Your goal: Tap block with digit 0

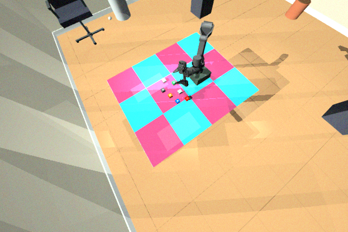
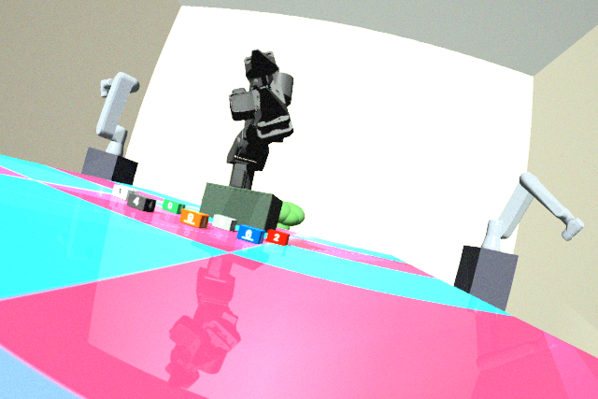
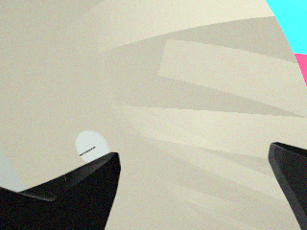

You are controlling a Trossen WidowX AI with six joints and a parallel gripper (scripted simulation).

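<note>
My gripper tip is now 26 cm above the green block, 10 cm to the left of it and 6 cm past it. From my gripper tip the other things lie so: orange block (26 cm below, 4 cm ahead, 2 cm to the right); blue block (26 cm below, 7 cm to the left, 2 cm ahead); white block (26 cm below, 18 cm to the right).
</note>
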